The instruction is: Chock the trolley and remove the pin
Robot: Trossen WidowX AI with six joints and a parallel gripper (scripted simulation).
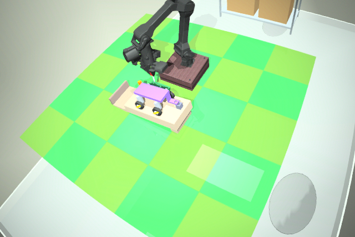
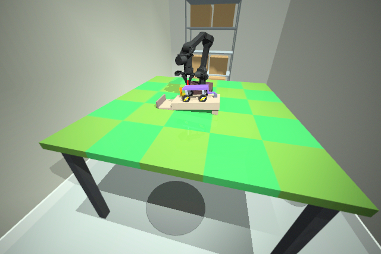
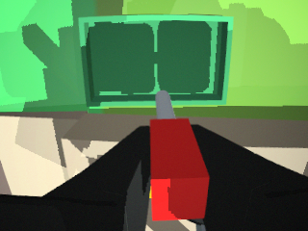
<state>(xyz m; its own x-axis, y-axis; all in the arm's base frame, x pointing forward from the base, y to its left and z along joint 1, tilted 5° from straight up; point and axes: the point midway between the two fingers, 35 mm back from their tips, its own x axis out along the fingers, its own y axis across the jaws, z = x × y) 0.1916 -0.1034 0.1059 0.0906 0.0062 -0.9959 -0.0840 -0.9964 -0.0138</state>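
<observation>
My gripper tip is now 12 cm short of the purple trolley, 7 cm to the right of it and 1 cm above it. Round my gripper tip: raised end wall (9 cm ahead, 19 cm to the right, 10 cm below); then beige ramp (12 cm ahead, 8 cm to the left, 8 cm below); then stop pin (right at my gripper tip).
</observation>
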